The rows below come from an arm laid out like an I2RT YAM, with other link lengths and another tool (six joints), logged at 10 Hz.
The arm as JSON. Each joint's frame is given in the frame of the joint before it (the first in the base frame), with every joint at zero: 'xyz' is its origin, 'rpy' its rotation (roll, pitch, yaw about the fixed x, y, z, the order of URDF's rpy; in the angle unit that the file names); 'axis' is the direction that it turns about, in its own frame. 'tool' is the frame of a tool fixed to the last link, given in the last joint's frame.
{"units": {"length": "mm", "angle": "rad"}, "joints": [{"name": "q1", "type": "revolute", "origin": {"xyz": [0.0, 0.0, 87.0], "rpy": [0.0, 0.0, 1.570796]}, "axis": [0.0, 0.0, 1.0]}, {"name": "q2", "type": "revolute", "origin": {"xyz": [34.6, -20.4, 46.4], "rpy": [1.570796, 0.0, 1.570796]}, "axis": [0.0, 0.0, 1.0]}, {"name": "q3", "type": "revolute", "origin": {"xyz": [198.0, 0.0, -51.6], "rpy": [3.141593, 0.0, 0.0]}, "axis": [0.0, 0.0, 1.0]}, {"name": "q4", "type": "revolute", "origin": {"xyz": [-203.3, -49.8, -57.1], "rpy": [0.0, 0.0, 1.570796]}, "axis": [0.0, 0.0, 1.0]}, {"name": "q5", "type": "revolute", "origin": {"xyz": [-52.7, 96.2, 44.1], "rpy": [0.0, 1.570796, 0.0]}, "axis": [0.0, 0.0, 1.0]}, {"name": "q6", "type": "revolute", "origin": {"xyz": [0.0, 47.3, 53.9], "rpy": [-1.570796, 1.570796, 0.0]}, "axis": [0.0, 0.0, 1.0]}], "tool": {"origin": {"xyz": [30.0, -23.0, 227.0], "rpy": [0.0, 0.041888, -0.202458]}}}
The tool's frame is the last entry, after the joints.
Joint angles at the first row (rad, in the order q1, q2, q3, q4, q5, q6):
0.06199, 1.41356, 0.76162, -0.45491, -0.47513, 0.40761
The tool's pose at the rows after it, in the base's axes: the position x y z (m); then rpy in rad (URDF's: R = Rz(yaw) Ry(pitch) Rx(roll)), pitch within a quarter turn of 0, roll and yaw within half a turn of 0:
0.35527, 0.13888, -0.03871, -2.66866, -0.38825, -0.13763
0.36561, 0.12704, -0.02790, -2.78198, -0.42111, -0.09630
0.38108, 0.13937, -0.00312, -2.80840, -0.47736, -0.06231
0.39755, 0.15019, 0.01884, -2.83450, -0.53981, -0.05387
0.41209, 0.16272, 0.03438, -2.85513, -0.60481, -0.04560
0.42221, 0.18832, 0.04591, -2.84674, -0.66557, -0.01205
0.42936, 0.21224, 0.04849, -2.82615, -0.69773, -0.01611
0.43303, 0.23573, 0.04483, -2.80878, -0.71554, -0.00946
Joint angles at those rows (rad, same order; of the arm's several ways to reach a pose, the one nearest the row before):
0.08489, 1.41355, 0.84020, -0.56134, -0.38777, 0.40761
0.13332, 1.41391, 0.93898, -0.65099, -0.26723, 0.40798
0.19321, 1.41396, 1.02559, -0.68454, -0.21764, 0.42515
0.25843, 1.41392, 1.08511, -0.68307, -0.14860, 0.46595
0.32292, 1.41740, 1.10611, -0.64106, -0.07954, 0.50107
0.38587, 1.43377, 1.10609, -0.56516, -0.05169, 0.51061
0.44957, 1.47192, 1.10607, -0.48961, -0.01735, 0.55333
0.50336, 1.52227, 1.10608, -0.41714, 0.00401, 0.58233

